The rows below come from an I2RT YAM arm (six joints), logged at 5 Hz.
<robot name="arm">
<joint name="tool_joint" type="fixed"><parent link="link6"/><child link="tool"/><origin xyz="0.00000 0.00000 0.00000" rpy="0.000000 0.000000 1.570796"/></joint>
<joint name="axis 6" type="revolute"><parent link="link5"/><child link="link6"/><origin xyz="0.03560 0.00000 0.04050" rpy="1.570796 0.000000 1.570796"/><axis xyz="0 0 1"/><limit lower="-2.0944" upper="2.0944"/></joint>
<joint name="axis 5" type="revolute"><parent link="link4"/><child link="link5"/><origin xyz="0.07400 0.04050 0.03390" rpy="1.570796 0.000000 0.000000"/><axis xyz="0 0 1"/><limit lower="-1.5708" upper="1.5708"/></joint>
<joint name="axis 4" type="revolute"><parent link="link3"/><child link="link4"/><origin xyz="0.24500 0.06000 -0.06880"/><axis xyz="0 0 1"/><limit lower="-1.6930" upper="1.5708"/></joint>
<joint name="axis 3" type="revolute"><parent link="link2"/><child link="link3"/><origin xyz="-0.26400 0.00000 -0.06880" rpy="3.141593 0.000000 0.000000"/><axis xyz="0 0 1"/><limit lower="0.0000" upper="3.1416"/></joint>
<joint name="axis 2" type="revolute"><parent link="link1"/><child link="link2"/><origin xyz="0.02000 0.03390 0.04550" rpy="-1.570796 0.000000 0.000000"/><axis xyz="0 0 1"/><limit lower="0.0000" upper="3.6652"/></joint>
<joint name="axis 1" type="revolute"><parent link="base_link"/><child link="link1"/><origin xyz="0.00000 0.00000 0.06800"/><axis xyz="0 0 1"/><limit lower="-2.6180" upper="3.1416"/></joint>
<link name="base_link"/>
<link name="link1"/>
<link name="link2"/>
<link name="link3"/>
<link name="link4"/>
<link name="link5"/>
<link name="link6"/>
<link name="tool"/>
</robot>
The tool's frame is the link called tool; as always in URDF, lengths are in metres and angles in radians.
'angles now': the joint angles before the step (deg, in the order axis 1, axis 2, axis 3, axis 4, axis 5, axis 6). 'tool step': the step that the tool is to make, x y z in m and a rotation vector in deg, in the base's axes. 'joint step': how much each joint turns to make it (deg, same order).
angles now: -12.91 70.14 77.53 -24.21 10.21 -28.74
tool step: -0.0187 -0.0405 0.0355 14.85 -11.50 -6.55
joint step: -10.59 1.01 7.39 -1.77 -8.31 16.21
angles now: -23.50 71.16 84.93 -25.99 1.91 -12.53
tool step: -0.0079 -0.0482 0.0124 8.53 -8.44 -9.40
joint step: -10.02 3.59 3.96 2.87 -2.70 11.21
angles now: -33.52 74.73 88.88 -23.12 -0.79 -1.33
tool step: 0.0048 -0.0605 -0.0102 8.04 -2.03 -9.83
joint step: -8.53 8.05 5.16 -0.32 -0.10 7.70
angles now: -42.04 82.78 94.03 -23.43 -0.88 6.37
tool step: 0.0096 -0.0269 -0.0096 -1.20 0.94 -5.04
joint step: -1.88 4.42 1.53 3.03 3.40 -0.82
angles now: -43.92 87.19 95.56 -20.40 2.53 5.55
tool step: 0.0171 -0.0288 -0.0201 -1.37 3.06 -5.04
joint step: -0.90 5.75 1.36 3.35 4.72 -2.15
